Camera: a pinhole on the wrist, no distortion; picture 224 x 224 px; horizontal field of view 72.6 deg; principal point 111.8 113.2 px. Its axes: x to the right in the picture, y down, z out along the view. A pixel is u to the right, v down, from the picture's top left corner.
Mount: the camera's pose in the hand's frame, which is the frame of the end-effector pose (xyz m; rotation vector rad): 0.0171 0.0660 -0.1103 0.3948 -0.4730 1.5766
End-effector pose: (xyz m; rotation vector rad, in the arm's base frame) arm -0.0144 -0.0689 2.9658 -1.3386 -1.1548 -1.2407
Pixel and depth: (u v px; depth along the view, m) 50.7 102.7 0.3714
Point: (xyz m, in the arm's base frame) -0.2511 0.0898 3.0089
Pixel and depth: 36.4 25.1 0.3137
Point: -0.2192 0.0497 3.1670
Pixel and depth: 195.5 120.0 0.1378
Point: 0.0484 -0.0295 2.9634
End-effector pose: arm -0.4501 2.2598 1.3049 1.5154 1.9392 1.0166
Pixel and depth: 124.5 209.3 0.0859
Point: -0.4510 2.2145 1.3443
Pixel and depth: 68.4 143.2 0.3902
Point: -0.4558 2.2118 1.0171
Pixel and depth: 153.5 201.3 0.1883
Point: -0.3652 2.1824 1.2603
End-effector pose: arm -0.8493 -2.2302 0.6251 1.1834 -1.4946 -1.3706
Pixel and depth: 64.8 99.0 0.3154
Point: -0.9414 -2.2383 0.4305
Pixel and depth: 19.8 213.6 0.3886
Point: -0.8198 -1.9754 0.2833
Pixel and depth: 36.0 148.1 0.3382
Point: -0.8810 -2.1448 0.3630
